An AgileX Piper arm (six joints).
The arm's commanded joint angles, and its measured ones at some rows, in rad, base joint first. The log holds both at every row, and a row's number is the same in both.
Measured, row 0:
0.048 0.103 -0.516 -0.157 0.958 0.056
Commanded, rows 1 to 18:
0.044 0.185 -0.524 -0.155 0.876 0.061
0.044 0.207 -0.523 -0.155 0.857 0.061
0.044 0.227 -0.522 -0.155 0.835 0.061
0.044 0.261 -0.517 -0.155 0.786 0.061
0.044 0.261 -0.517 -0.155 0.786 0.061
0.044 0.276 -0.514 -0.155 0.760 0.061
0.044 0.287 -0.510 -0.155 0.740 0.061
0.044 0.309 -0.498 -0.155 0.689 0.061
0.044 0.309 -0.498 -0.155 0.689 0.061
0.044 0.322 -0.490 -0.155 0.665 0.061
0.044 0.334 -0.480 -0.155 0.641 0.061
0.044 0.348 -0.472 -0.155 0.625 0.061
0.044 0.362 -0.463 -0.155 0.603 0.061
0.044 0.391 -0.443 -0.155 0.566 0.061
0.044 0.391 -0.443 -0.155 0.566 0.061
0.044 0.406 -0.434 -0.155 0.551 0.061
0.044 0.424 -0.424 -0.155 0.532 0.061
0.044 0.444 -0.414 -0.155 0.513 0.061
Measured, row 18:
0.048 0.403 -0.439 -0.154 0.579 0.058
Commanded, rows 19 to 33:
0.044 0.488 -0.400 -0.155 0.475 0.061
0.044 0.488 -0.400 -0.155 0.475 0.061
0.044 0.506 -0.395 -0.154 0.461 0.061
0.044 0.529 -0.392 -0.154 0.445 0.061
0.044 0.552 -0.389 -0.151 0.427 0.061
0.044 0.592 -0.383 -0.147 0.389 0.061
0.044 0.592 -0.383 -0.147 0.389 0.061
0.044 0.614 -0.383 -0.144 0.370 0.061
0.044 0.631 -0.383 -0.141 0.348 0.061
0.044 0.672 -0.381 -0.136 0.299 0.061
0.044 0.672 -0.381 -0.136 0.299 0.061
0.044 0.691 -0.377 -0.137 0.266 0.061
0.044 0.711 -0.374 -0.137 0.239 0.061
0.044 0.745 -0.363 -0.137 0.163 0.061
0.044 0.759 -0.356 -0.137 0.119 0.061
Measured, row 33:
0.048 0.722 -0.372 -0.141 0.236 0.058
